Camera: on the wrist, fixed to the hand. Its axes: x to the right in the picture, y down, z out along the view.
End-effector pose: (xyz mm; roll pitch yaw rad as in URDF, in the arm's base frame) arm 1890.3 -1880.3 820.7 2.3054 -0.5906 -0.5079
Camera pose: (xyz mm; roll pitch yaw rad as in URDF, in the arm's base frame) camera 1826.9 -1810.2 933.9 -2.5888 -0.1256 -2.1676
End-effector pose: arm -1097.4 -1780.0 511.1 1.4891 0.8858 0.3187
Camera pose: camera -1087.4 -1644.4 568.2 1.9607 -0.5522 -0.4074
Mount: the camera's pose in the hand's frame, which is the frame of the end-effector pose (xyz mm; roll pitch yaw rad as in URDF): -11.3 86.4 -119.0 -0.0464 -0.6825 1.5752
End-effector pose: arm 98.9 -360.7 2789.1 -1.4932 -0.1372 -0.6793
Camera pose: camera 30.0 -449.0 2693.1 -0.2379 0.8015 0.7534
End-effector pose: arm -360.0 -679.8 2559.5 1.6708 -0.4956 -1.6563
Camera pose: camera -245.8 -632.9 2640.2 -2.5289 -0.6715 2.6065
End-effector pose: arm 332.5 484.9 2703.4 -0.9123 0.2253 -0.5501
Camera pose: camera 274.7 472.0 2568.3 0.1883 0.2231 1.0763
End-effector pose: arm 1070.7 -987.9 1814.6 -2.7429 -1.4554 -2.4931
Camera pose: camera 1056.0 -841.2 1812.1 -1.6689 0.1052 -2.9857
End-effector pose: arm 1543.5 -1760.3 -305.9 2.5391 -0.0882 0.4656
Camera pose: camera 1523.6 -1774.5 -160.5 -3.0970 0.0800 -1.1015
